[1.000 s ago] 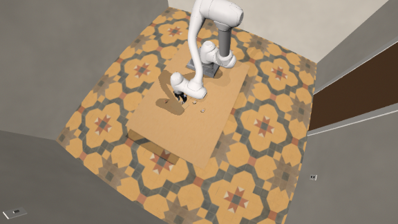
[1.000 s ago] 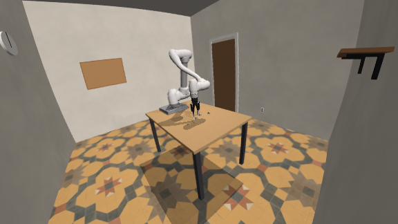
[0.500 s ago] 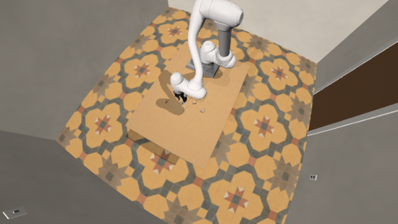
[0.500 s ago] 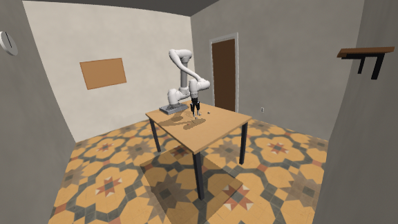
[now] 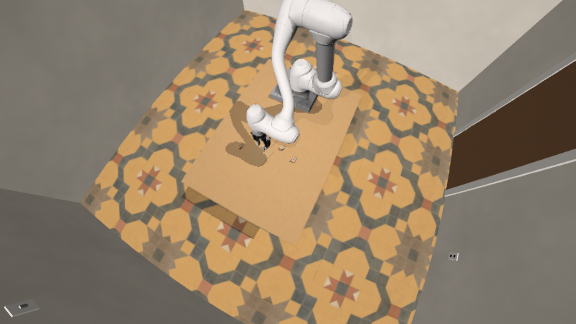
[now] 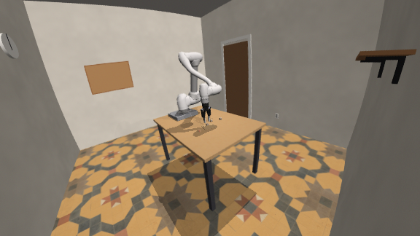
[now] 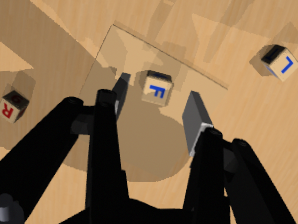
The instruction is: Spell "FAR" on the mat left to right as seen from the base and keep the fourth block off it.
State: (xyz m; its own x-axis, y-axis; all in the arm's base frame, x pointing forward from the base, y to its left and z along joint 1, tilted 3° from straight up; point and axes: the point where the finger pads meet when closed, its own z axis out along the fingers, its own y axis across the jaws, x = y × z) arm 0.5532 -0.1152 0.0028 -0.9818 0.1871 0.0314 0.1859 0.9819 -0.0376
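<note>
Right now the tan mat is 30 mm ahead of my hand, 20 mm to the right of it and 70 mm below it. Also, from my hand: R block (40 mm ahead, 170 mm to the right, 60 mm below).
</note>
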